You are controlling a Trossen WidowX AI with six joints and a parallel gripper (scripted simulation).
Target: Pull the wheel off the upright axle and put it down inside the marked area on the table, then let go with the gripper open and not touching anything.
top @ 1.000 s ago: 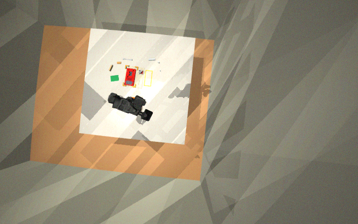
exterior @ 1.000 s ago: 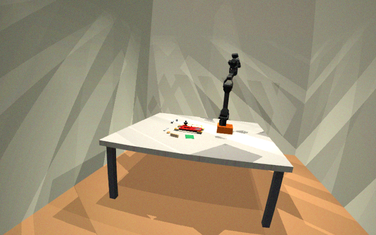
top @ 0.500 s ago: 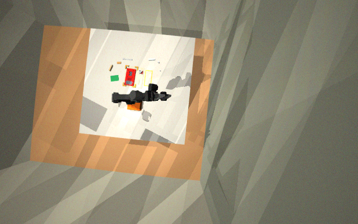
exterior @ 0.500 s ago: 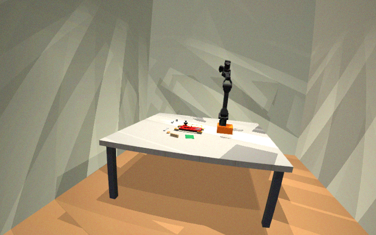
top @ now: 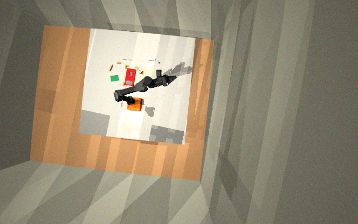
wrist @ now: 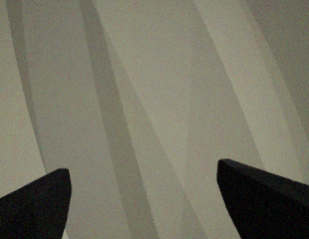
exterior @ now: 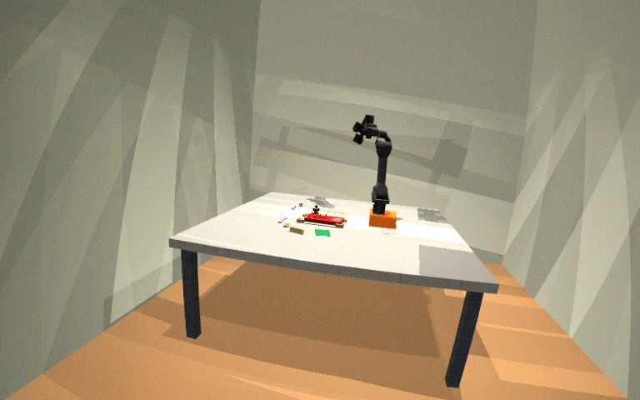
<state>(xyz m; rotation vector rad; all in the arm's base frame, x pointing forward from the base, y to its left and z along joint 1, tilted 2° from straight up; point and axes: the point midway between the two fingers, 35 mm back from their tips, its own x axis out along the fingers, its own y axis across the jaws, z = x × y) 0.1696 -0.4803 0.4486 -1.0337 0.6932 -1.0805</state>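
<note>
The upright axle lies 490 mm below my gripper tip, 450 mm to the left of it and 190 mm ahead of it. Also, from my gripper tip: wheel 490 mm below, 450 mm to the left, 190 mm ahead; green patch 770 mm to the left, 530 mm below, 100 mm ahead.
</note>
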